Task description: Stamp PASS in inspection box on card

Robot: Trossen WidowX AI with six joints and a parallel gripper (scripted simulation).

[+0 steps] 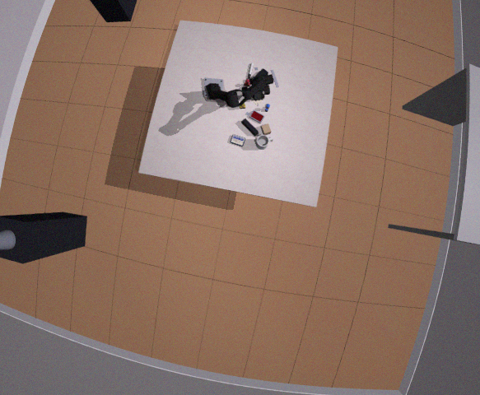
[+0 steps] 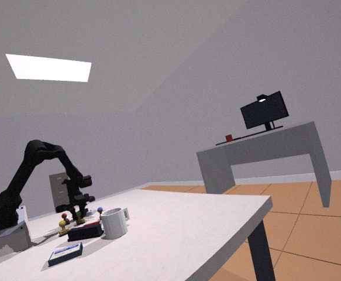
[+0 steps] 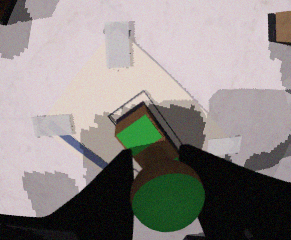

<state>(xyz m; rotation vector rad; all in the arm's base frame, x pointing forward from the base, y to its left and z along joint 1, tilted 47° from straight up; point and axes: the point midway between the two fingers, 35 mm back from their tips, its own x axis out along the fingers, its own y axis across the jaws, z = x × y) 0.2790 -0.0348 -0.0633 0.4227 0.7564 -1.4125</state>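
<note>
The green-knobbed stamp is right at my gripper tip. Also, from my gripper tip: yellow-knobbed stamp (8 cm behind, 8 cm to the right); then pale card (3 cm below); then red-knobbed stamp (7 cm behind, 10 cm to the left).
</note>
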